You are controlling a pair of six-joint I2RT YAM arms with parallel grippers.
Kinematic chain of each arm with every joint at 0, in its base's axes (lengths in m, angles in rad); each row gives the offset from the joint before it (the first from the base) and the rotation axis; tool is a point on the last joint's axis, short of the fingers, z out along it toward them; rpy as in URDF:
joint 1: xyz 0 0 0.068 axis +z
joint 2: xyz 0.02 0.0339 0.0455 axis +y
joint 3: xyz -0.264 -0.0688 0 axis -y
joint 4: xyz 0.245 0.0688 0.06 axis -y
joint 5: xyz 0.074 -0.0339 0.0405 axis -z
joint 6: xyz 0.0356 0 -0.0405 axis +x
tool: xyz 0 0 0 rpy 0 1.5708 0
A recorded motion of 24 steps. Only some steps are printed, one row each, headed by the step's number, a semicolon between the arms.
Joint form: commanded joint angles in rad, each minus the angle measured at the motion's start. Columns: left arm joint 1, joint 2, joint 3, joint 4, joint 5, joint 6; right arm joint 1, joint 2, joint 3, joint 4, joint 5, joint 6.
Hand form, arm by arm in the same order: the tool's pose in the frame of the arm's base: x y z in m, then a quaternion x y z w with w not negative. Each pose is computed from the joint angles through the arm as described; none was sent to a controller.
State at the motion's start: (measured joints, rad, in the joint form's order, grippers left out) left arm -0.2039 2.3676 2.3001 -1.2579 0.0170 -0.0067; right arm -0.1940 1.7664 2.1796 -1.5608 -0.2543 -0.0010
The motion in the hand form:
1: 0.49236 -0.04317 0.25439 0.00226 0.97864 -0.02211 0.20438; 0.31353 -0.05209 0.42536 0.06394 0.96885 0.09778 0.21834
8: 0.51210 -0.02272 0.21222 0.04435 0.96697 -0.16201 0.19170; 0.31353 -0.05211 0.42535 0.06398 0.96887 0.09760 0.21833
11: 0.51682 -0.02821 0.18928 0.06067 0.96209 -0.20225 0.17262; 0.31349 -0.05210 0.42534 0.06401 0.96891 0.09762 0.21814
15: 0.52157 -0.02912 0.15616 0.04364 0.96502 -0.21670 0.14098; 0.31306 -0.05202 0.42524 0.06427 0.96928 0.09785 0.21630
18: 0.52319 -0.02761 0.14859 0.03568 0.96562 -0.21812 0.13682; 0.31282 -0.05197 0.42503 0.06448 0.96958 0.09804 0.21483
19: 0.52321 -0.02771 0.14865 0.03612 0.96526 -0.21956 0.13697; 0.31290 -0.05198 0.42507 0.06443 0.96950 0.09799 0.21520
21: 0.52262 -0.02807 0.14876 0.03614 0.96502 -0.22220 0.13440; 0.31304 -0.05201 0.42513 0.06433 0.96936 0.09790 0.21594
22: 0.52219 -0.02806 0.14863 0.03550 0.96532 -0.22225 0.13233; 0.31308 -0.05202 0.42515 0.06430 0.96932 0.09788 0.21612
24: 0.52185 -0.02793 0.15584 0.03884 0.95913 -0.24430 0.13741; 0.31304 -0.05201 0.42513 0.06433 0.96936 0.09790 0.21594
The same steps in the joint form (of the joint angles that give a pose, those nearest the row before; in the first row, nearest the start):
1: 0.1171 -0.0301 0.0012 0.1373 -0.0076 -0.0774; 0.0023 0.0031 -0.0030 0.0042 0.0103 -0.0065
8: 0.1820 0.0641 -0.0049 0.2178 0.3113 0.0103; 0.0023 0.0031 -0.0031 0.0042 0.0107 -0.0065
11: 0.1770 0.1133 -0.0050 0.2281 0.3964 0.0305; 0.0023 0.0031 -0.0030 0.0038 0.0107 -0.0065
15: 0.1770 0.1808 -0.0049 0.2369 0.4204 0.0038; 0.0023 0.0030 -0.0027 -0.0004 0.0107 -0.0065
18: 0.1801 0.1965 -0.0049 0.2461 0.4219 -0.0084; 0.0023 0.0030 -0.0031 -0.0030 0.0107 -0.0065
19: 0.1801 0.1965 -0.0050 0.2464 0.4250 -0.0080; 0.0023 0.0031 -0.0030 -0.0023 0.0107 -0.0065
21: 0.1797 0.1961 -0.0049 0.2411 0.4303 -0.0080; 0.0023 0.0030 -0.0031 -0.0007 0.0107 -0.0065
22: 0.1797 0.1961 -0.0050 0.2369 0.4303 -0.0084; 0.0023 0.0030 -0.0031 -0.0004 0.0107 -0.0065
24: 0.1827 0.1858 0.0000 0.2338 0.4768 -0.0080; 0.0023 0.0030 -0.0031 -0.0007 0.0107 -0.0065

